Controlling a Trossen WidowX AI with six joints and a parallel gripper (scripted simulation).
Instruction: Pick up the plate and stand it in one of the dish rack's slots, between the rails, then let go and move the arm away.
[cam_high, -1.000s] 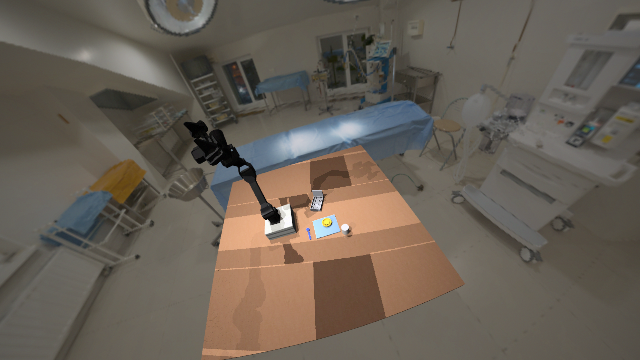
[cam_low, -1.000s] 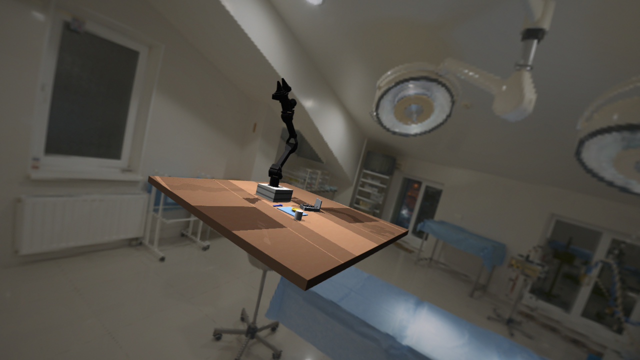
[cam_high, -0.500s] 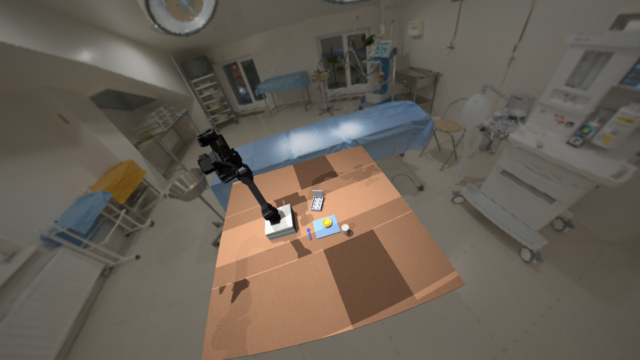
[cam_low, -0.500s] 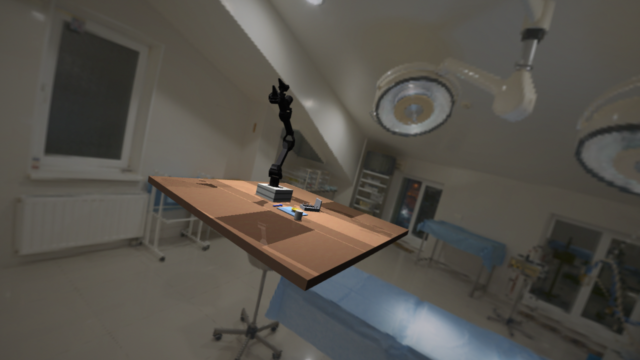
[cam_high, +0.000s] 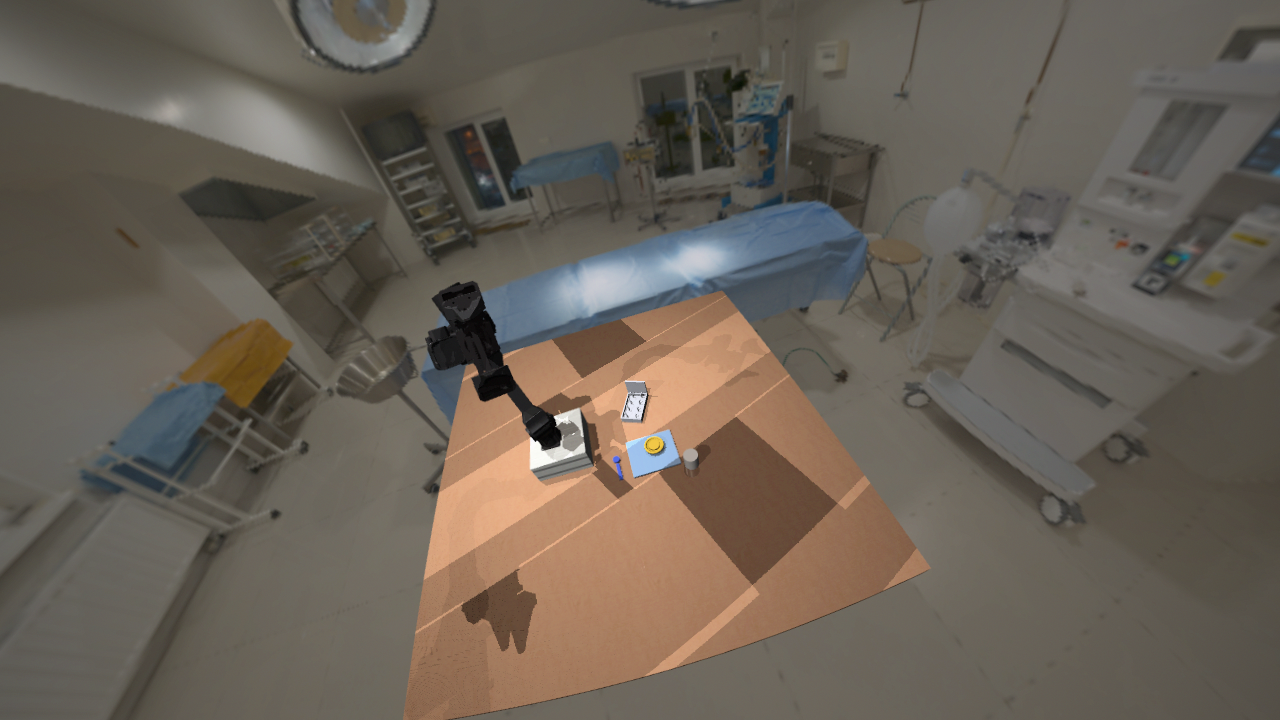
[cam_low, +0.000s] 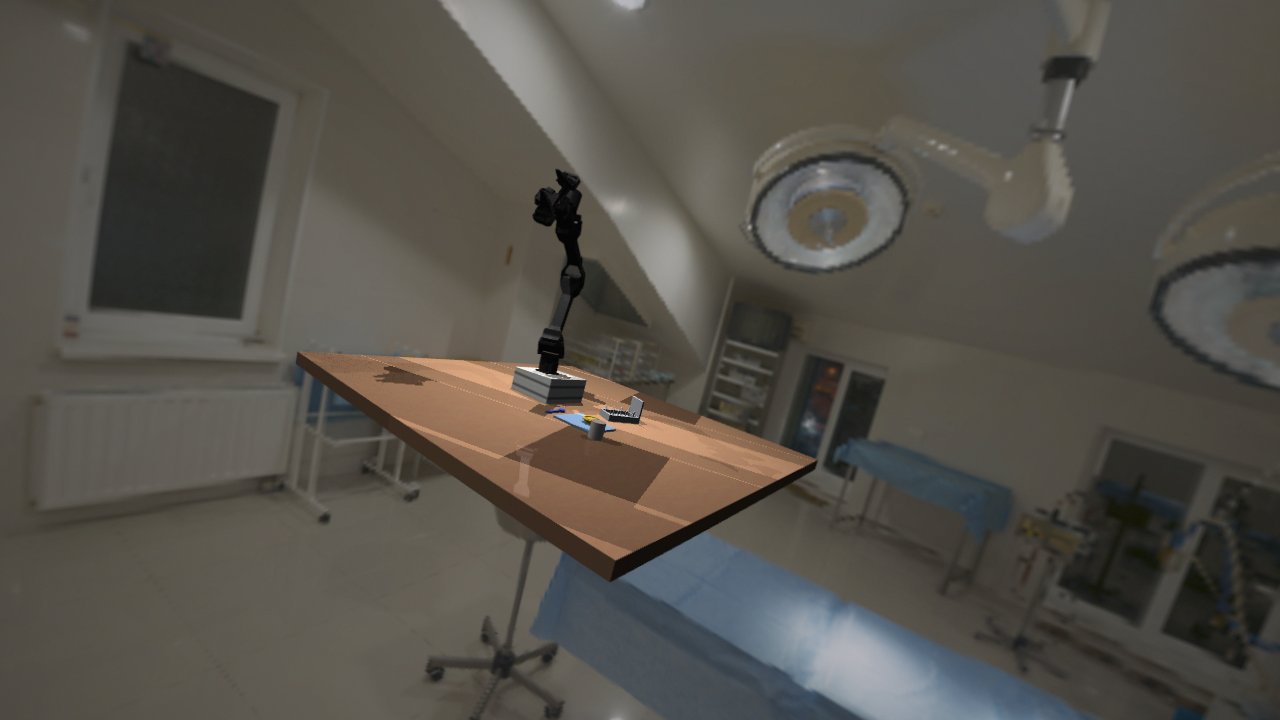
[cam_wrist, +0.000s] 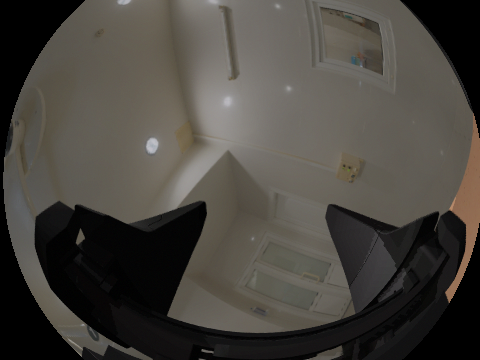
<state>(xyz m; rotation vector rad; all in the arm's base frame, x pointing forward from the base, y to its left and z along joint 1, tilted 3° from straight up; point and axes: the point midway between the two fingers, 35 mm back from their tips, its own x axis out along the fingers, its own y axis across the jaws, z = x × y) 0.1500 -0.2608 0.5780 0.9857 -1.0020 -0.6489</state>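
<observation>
The yellow plate is 190 mm ahead of my gripper tip, 220 mm to the left of it and 670 mm below it. Also, from my gripper tip: white cup: 280 mm ahead, 140 mm to the left, 660 mm below; then grey dish rack: 150 mm ahead, 400 mm to the left, 660 mm below; then blue utensil: 60 mm ahead, 190 mm to the left, 680 mm below.
</observation>
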